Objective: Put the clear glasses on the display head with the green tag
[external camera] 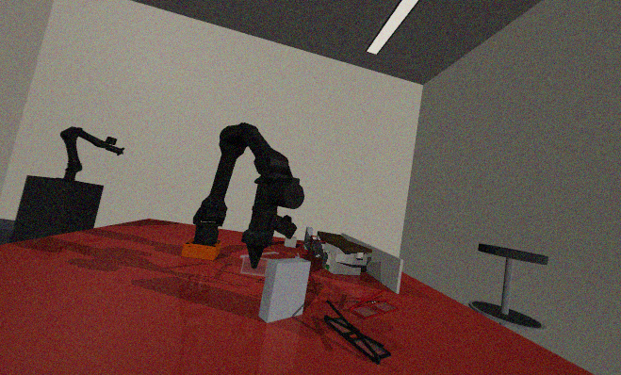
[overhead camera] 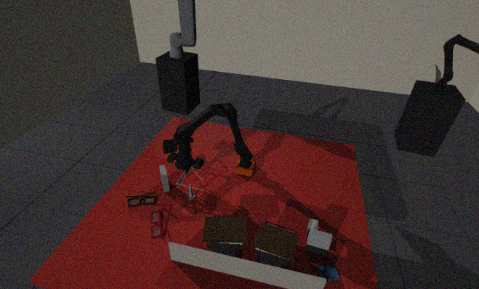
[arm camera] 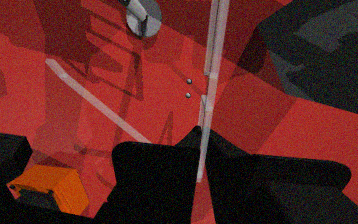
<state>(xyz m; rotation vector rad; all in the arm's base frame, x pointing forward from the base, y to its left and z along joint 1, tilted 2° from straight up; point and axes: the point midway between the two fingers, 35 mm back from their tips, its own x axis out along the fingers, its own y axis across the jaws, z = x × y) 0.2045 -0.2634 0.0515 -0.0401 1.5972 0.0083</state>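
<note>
Now: gripper tip 10 cm short of the small stand, 7 cm to the right of it and 3 cm above it. Round my gripper tip: blue card 77 cm to the left, 29 cm ahead, 6 cm below; then white board 46 cm to the left, 42 cm ahead.
</note>
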